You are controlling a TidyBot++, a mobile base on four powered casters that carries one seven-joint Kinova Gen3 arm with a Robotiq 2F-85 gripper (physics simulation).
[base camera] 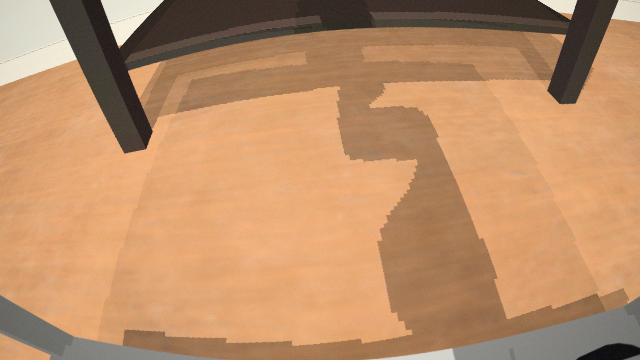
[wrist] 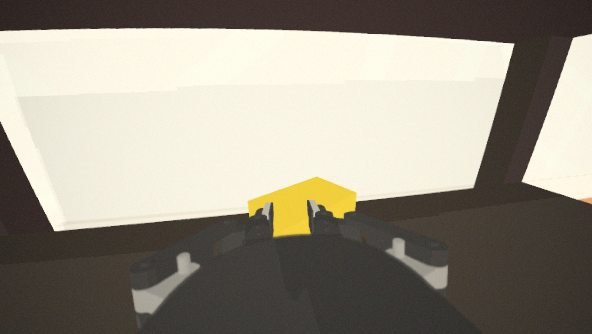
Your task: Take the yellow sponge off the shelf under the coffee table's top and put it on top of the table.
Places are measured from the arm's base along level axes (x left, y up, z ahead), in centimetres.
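Pixels of known places: gripper, between the fingertips: (wrist: 290, 211).
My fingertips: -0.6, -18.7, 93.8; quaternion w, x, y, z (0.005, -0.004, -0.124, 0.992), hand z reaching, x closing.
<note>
Ahead of a thing's pixels: the offset from my fingertips to its middle, as dx, dy, dz. "*": to the spot under its first point. Level surfaces: height alone.
The yellow sponge @(-1.5, -2.3, +2.8) (wrist: 291, 215) is between the two fingertips of my gripper (wrist: 290, 211) in the wrist view, a little below the middle. My gripper is shut on it. The sponge stands out past both fingers, and its lower part is hidden behind the gripper's dark body. The gripper is between the table's dark top @(* +0.1, +19.1, +10.6) (wrist: 280, 15) and the dark lower shelf (wrist: 505, 260) (base camera: 450, 11). Whether the sponge touches the shelf cannot be told. The sponge and the gripper do not show in the base camera view.
Dark table legs (base camera: 107, 80) (base camera: 582, 55) stand at the left and right in the base camera view. In the wrist view a table leg @(-43.9, -0.9, +17.0) (wrist: 512, 110) stands at the right, and a pale wall (wrist: 260, 130) shows behind. The wooden floor @(dy -20.9) (base camera: 250, 210) lies before the table.
</note>
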